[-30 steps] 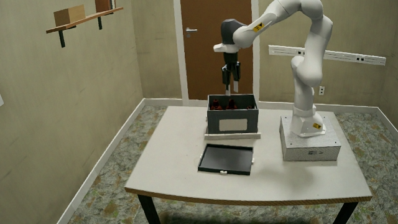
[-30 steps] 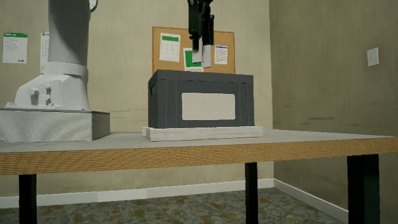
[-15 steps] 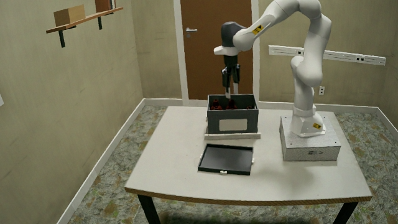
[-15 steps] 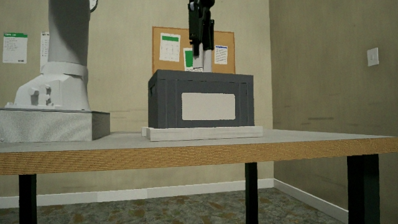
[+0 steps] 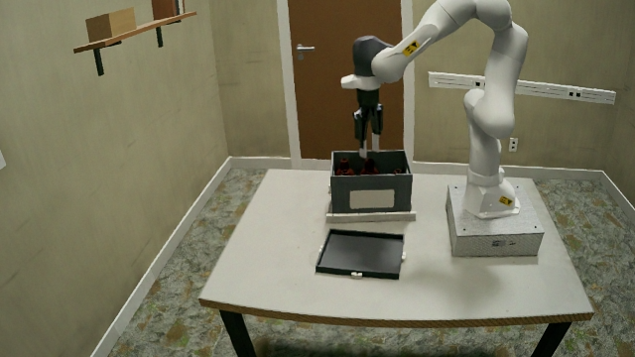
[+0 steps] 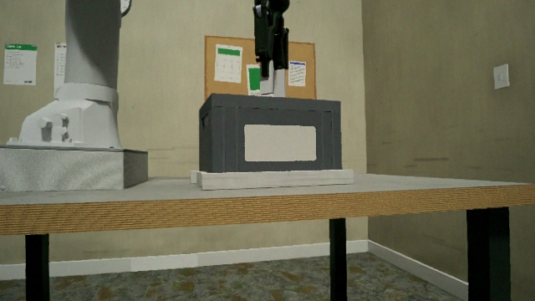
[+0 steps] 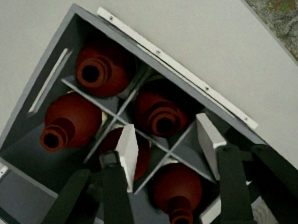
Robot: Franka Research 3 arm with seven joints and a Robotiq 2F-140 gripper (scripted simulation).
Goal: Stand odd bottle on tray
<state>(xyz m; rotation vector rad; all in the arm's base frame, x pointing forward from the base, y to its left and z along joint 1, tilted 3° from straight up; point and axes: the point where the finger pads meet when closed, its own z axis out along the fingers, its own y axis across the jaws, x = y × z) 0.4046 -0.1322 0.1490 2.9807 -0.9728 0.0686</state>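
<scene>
Right now my hand is 13 cm above the dark grey crate, 4 cm to the right of it and 1 cm past it. Also, from my hand: dark tray 33 cm to the left, 20 cm below, 2 cm behind.
</scene>
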